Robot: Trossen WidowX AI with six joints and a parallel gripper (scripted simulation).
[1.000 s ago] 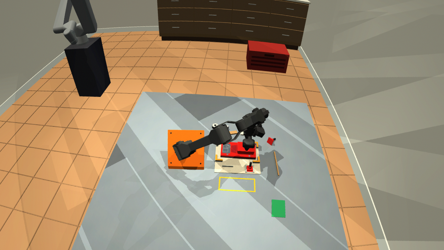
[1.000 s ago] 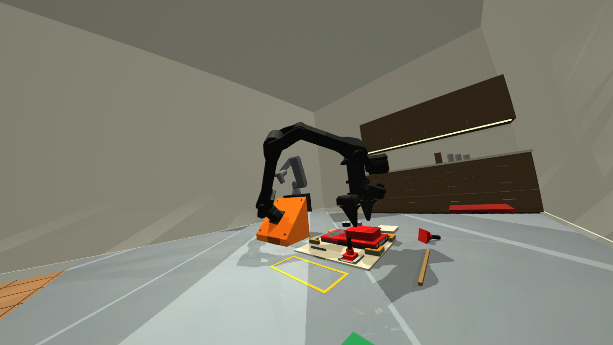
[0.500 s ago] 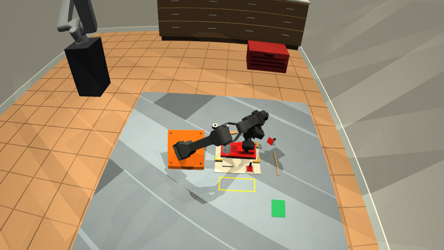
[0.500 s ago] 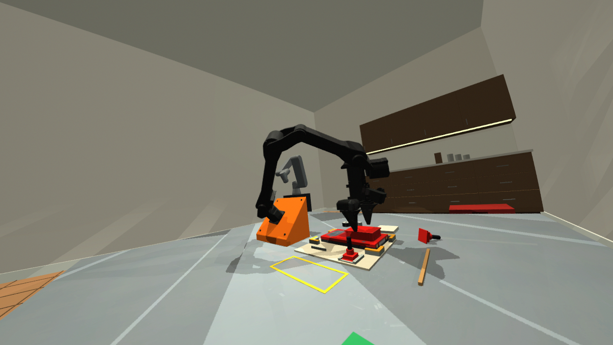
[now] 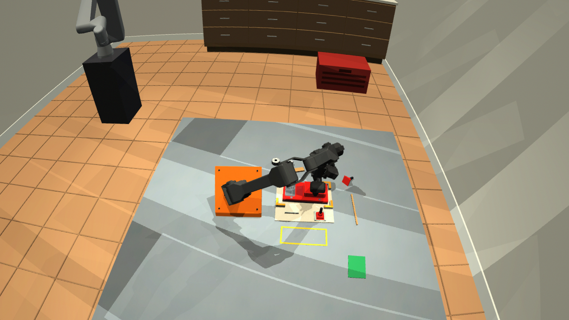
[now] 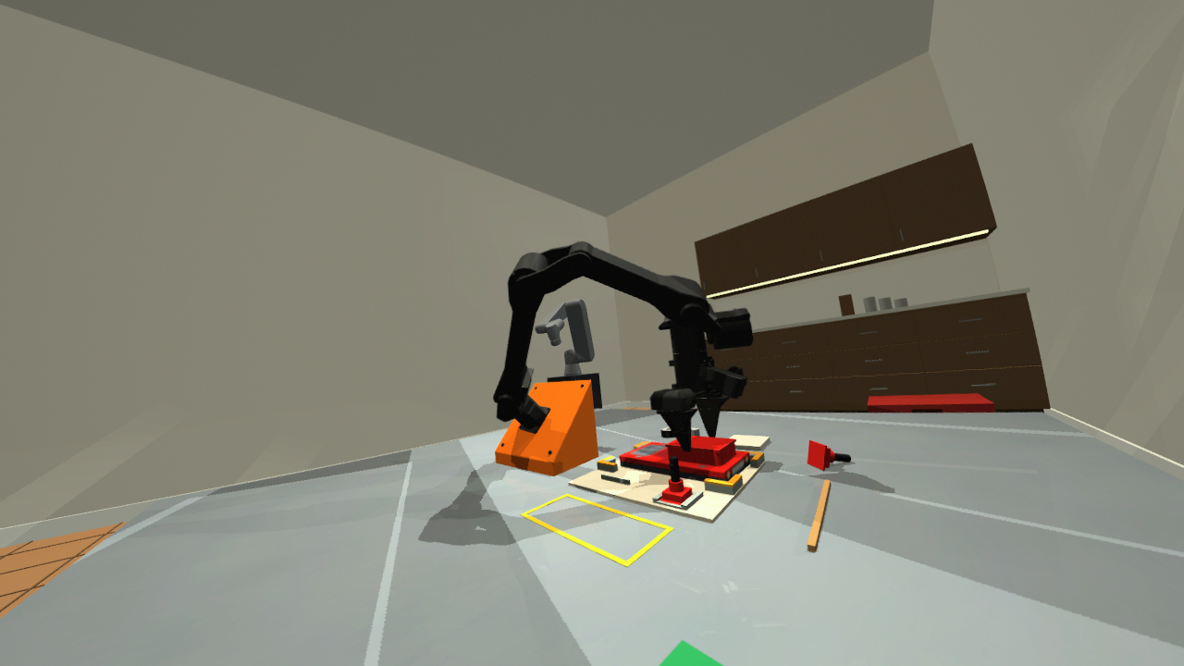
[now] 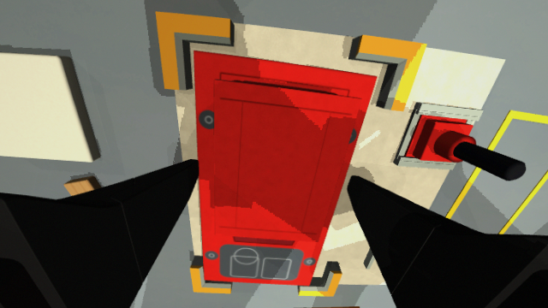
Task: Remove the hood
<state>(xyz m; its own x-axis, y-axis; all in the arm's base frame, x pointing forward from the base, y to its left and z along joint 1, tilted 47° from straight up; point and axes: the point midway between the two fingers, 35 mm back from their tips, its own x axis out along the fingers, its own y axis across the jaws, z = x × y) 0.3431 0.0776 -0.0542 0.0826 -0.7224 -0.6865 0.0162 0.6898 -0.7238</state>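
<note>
My gripper tip is 1 cm above the red hood. Also, from my gripper tip: green circuit board (16 cm ahead, 37 cm to the right, 5 cm below); wooden stick (18 cm ahead, 7 cm to the right, 4 cm below).
</note>
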